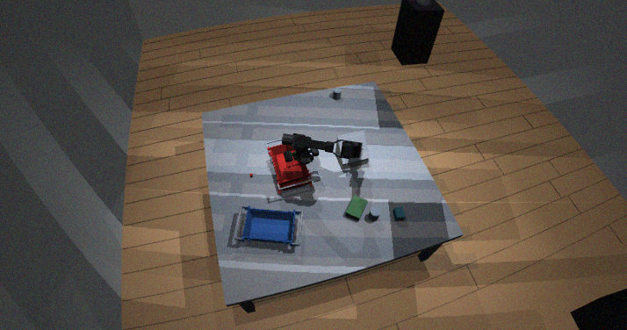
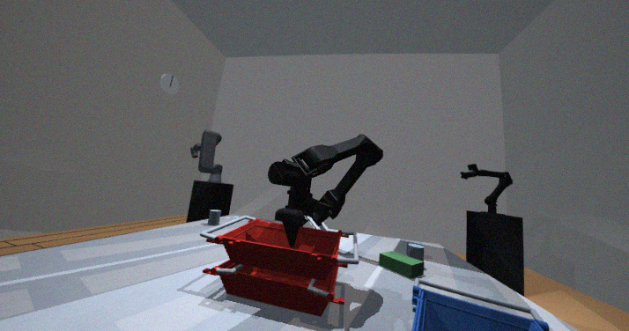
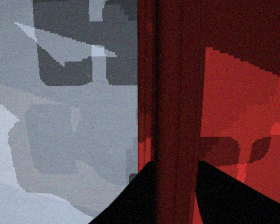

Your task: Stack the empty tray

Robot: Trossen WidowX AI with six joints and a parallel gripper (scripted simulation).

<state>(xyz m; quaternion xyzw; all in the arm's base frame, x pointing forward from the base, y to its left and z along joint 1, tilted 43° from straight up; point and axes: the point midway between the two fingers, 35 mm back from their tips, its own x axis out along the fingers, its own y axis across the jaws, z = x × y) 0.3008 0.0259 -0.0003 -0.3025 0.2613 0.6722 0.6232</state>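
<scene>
Now: gripper tip 7 cm short of the red tray, 3 cm below it and 1 cm to the right of it. Round my gripper tip: teal cube (46 cm behind, 40 cm to the left, 6 cm below); then green block (31 cm to the left, 25 cm behind, 7 cm below); then red bit (29 cm ahead, 8 cm below, 2 cm to the right).
</scene>
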